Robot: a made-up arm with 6 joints.
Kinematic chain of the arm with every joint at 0, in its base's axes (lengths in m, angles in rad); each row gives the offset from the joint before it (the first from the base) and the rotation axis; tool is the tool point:
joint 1: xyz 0 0 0.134 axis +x
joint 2: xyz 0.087 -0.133 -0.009 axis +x
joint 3: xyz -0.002 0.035 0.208 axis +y
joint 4: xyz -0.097 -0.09 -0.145 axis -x
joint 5: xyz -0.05 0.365 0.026 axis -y
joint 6: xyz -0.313 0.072 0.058 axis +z
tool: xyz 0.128 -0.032 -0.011
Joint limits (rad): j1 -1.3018..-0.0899 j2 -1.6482..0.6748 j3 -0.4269..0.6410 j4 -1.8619..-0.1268 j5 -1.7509..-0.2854 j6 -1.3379..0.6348
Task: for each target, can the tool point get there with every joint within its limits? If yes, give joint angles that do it. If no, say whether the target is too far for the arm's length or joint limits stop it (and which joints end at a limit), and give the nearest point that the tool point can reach.
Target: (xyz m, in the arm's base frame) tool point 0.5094 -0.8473 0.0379
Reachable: no: joint limits stop it (at a limit: joint 1, joint 2, joint 3, joint 4, joint 5, joint 6) | nearest point 0.1887 -0.7128 0.3029 | short by 0.437 m
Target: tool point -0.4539 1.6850 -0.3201
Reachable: no: too far | nearest point -0.0673 0.6039 0.0425 | short by 1.204 m
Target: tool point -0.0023 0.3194 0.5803
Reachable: yes | joints -1.0195 -0.4940 0.0747 -1.6597 -1.5584 -0.3145
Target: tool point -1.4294 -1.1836 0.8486
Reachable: no: too far | nearest point -0.3126 -0.5436 0.4622 | short by 1.344 m
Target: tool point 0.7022 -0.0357 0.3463
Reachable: no: joint limits stop it (at a limit: joint 1, joint 3, joint 5, joint 6) | nearest point 0.2291 0.0677 0.5681 | short by 0.533 m
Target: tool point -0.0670 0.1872 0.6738
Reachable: yes | joints -1.1121 -0.0360 -0.1011 -1.4634 -1.4391 -0.6907
